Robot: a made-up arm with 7 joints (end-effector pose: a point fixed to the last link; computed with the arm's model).
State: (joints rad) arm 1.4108 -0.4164 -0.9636 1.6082 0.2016 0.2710 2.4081
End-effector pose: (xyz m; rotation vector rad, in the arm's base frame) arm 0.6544 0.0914 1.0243 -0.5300 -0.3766 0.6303
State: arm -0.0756 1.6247 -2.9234 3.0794 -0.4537 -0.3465 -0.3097
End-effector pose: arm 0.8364 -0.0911 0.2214 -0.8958 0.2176 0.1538
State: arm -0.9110 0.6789 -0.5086 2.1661 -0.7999 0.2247 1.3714
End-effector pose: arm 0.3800 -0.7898 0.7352 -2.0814 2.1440 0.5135
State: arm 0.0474 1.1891 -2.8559 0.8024 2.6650 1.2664 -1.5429
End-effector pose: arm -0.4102 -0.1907 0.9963 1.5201 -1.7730 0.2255
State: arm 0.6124 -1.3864 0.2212 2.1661 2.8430 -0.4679 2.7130
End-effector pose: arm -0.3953 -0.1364 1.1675 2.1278 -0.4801 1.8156
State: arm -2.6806 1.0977 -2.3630 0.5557 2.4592 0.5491 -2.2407
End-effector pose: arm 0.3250 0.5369 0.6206 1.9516 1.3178 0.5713
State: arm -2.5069 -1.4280 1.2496 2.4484 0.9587 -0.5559 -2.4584
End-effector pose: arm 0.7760 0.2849 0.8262 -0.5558 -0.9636 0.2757
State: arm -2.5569 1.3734 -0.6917 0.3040 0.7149 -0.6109 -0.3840
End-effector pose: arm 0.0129 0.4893 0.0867 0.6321 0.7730 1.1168
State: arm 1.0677 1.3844 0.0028 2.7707 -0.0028 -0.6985 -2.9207
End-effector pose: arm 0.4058 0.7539 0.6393 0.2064 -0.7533 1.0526
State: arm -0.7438 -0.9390 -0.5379 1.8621 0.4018 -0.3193 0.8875
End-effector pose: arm -0.4478 -0.0663 1.2501 -1.7974 0.6253 -2.1795
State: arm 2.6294 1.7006 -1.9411 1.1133 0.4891 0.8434 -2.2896
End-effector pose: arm 0.3402 0.5833 0.7374 -0.4686 -0.0733 0.0522
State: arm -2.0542 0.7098 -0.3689 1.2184 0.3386 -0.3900 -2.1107
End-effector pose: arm -0.5956 -0.4120 0.1588 0.6687 -0.6256 -2.6994
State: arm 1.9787 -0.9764 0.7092 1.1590 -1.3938 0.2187 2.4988
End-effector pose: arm -0.6621 0.0168 0.9220 -0.9762 -2.6915 0.1377
